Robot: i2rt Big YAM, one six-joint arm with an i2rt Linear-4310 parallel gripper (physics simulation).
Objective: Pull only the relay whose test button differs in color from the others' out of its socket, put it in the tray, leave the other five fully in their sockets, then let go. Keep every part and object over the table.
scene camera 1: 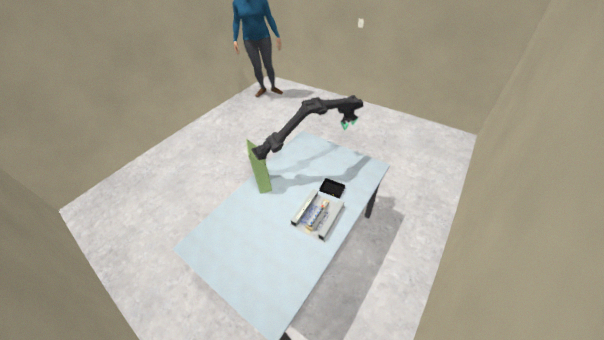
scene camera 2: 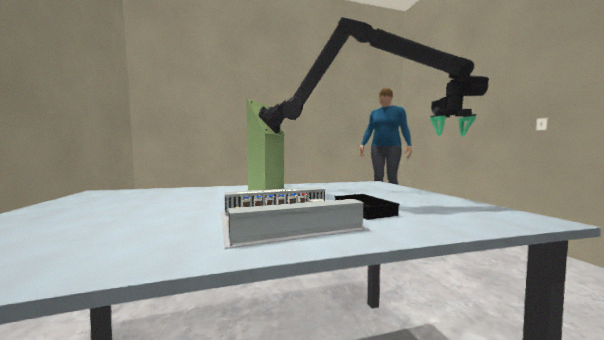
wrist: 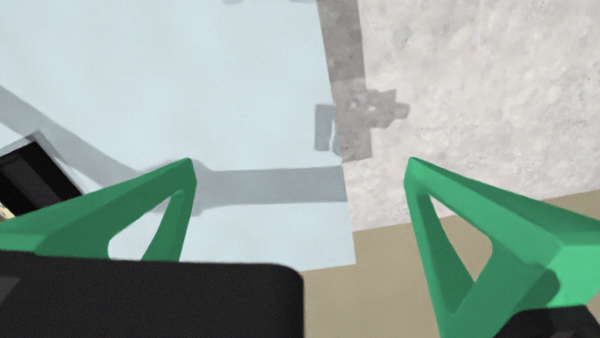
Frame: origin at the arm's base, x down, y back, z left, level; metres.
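Where they show: gripper, fingertip midpoint: (scene camera 1: pixel 348 127) (scene camera 2: pixel 450 135) (wrist: pixel 300 169); arm's base, link origin: (scene camera 1: pixel 258 154) (scene camera 2: pixel 268 121).
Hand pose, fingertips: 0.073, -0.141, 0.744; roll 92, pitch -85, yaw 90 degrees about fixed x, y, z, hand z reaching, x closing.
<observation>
Each offset is from my fingertips to the top centre of the thing, as dx, dy, dz. "pt": to the spot under its first point. Level surfaces: height alone.
Six relays stand in a row of sockets between two grey ducts. The relay with the red test button {+0.175, -0.329, -0.587} (scene camera 2: pixel 303 199) is at the row's right end in scene camera 2, nearest the tray. The other relays {+0.175, -0.360, -0.671} (scene camera 2: pixel 270 201) have blue buttons. All appear seated, though the front duct hides their lower parts. The black tray {+0.209, -0.240, -0.398} (scene camera 1: pixel 326 192) (scene camera 2: pixel 383 210) (wrist: pixel 56 176) stands on the table beside the panel; no relay shows in its visible part. My gripper (scene camera 1: pixel 350 124) (scene camera 2: pixel 451 135) (wrist: pixel 300 169) is open and empty, high above the table's far right end, away from the relays and tray.
The front duct {+0.182, -0.440, -0.593} (scene camera 2: pixel 295 223) and the slotted rear duct {pt +0.203, -0.309, -0.773} (scene camera 2: pixel 235 201) flank the relay row. The green arm mount (scene camera 1: pixel 260 173) (scene camera 2: pixel 274 161) stands at the table's {dx +0.245} (scene camera 1: pixel 240 255) (scene camera 2: pixel 150 260) (wrist: pixel 200 75) back edge. A person (scene camera 1: pixel 255 25) (scene camera 2: pixel 386 127) stands on the floor beyond the table.
</observation>
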